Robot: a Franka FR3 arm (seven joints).
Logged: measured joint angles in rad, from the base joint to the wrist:
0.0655 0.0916 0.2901 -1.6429 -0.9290 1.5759 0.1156
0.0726 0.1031 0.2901 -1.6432 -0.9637 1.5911 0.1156
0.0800 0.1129 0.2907 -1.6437 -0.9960 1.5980 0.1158
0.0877 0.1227 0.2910 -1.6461 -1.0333 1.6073 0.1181
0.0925 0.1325 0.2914 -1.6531 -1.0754 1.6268 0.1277
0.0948 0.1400 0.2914 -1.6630 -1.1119 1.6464 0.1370
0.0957 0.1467 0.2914 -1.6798 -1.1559 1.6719 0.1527
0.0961 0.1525 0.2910 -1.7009 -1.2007 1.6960 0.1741
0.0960 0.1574 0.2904 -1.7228 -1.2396 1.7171 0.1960
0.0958 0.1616 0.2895 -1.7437 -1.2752 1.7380 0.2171
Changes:
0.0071 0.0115 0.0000 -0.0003 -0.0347 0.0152 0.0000
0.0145 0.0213 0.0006 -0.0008 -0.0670 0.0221 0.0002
0.0222 0.0311 0.0009 -0.0032 -0.1043 0.0314 0.0025
0.0270 0.0409 0.0013 -0.0102 -0.1464 0.0509 0.0121
0.0293 0.0484 0.0013 -0.0201 -0.1829 0.0705 0.0214
0.0302 0.0551 0.0013 -0.0369 -0.2269 0.0960 0.0371
0.0306 0.0609 0.0009 -0.0580 -0.2717 0.1201 0.0585
0.0305 0.0658 0.0003 -0.0799 -0.3106 0.1412 0.0804
0.0303 0.0700 -0.0006 -0.1008 -0.3462 0.1621 0.1015

